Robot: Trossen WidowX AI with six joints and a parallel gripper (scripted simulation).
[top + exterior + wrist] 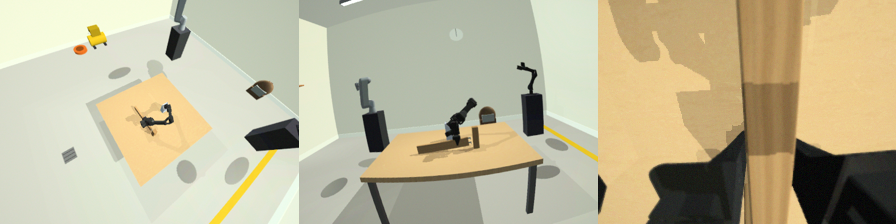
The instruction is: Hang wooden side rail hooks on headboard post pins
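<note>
Right now the headboard post is 150 mm to the left of my gripper tip, 40 mm above it and 10 mm behind it.
</note>
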